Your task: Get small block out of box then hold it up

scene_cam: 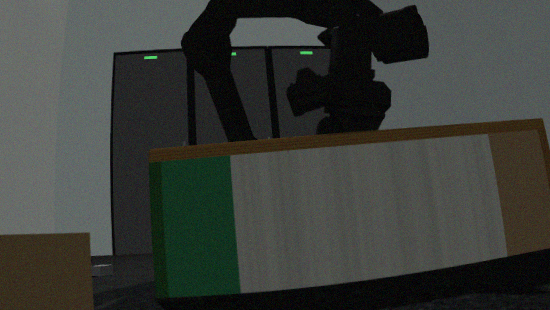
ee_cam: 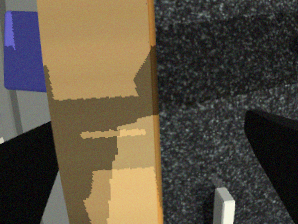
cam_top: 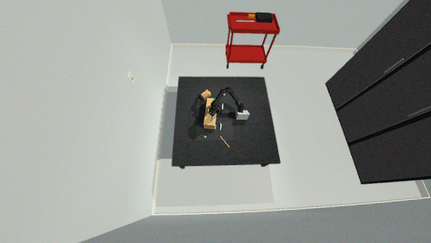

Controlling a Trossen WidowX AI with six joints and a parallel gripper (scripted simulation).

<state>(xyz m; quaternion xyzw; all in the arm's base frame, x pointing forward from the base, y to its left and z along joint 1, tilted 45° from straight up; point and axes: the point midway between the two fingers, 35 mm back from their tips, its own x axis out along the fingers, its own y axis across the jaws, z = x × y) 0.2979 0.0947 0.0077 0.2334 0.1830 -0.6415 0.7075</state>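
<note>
Now: gripper tip 30 mm short of the wooden box and 40 mm above it. The rest, counted from my gripper tip: thin wooden stick: 140 mm behind, 340 mm to the left, 100 mm below; then tan box: 170 mm ahead, 300 mm to the right, 70 mm below; then blue block: 50 mm ahead, 30 mm to the right, 20 mm below.
</note>
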